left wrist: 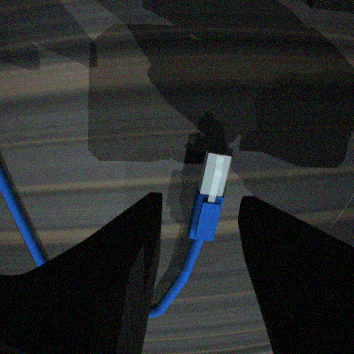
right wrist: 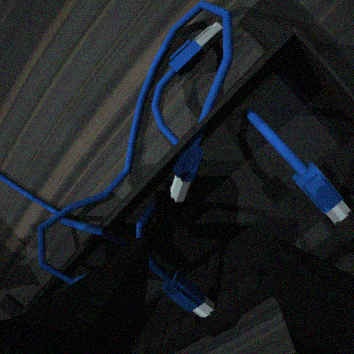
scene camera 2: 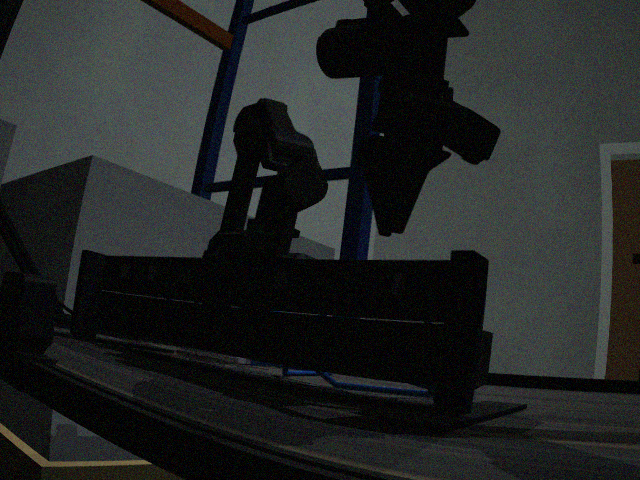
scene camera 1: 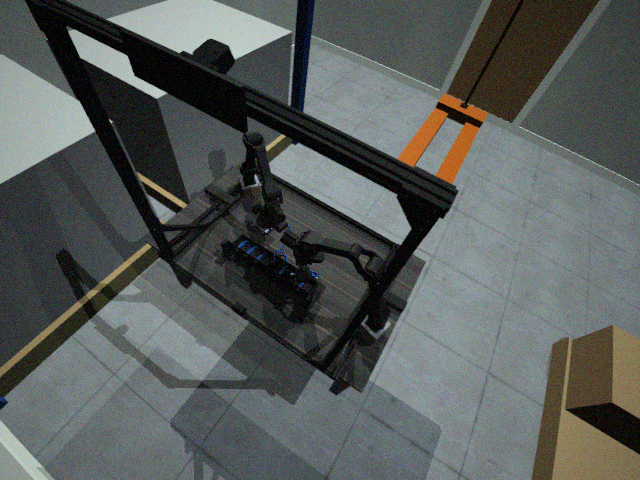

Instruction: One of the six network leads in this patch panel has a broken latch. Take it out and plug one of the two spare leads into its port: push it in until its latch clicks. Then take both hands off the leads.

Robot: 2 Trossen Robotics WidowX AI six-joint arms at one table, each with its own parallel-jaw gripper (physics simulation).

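Frame: origin at the left arm's base, x ahead, y left, z up, level; centimetres.
Seen in the pictures: left gripper, fingertip midpoint: (left wrist: 200, 206); right gripper, fingertip midpoint: (right wrist: 209, 250) (scene camera 2: 389, 234) (scene camera 1: 299, 267); left arm's base, link origin: (scene camera 1: 249, 180); right arm's base, link origin: (scene camera 1: 375, 322).
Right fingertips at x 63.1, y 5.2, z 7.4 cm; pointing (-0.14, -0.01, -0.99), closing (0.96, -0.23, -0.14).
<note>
Offsets run from my right fingertips to a thing's top centre. "pt": to the spot under its first point. Level surfaces: height alone.
The dark patch panel @[dz -3.4, dx -8.1, dy -10.6 cm] (scene camera 1: 268, 276) (scene camera 2: 318, 295) stands on the wooden table @[dz -14.3 cm] (scene camera 1: 347, 290) with blue leads plugged into it. In the right wrist view, three blue plugs @[pt dz -10.0, dx -2.4, dy +0.0 cm] (right wrist: 182, 172) @[pt dz -4.8, dx +5.5, dy -0.6 cm] (right wrist: 319, 191) @[pt dz -4.9, dx -2.8, dy -6.5 cm] (right wrist: 186, 295) with pale tips show on the panel side. Another plug @[pt dz -12.7, dx -0.3, dy +8.3 cm] (right wrist: 191, 49) lies on the wood in a loop of cable. In the left wrist view, a spare lead's plug @[dz -13.0, dx -32.5, dy -3.7 cm] (left wrist: 210, 211) lies flat on the table. My left gripper (left wrist: 200, 206) (scene camera 1: 267, 228) is open, with a finger on each side of this plug and not touching it. My right gripper (scene camera 1: 290, 236) (scene camera 2: 390, 224) is open and empty above the panel.
A black gantry frame (scene camera 1: 347, 157) spans the table, with posts at its corners. Loose blue cable (right wrist: 135, 133) (left wrist: 17, 218) trails over the wood beside the panel.
</note>
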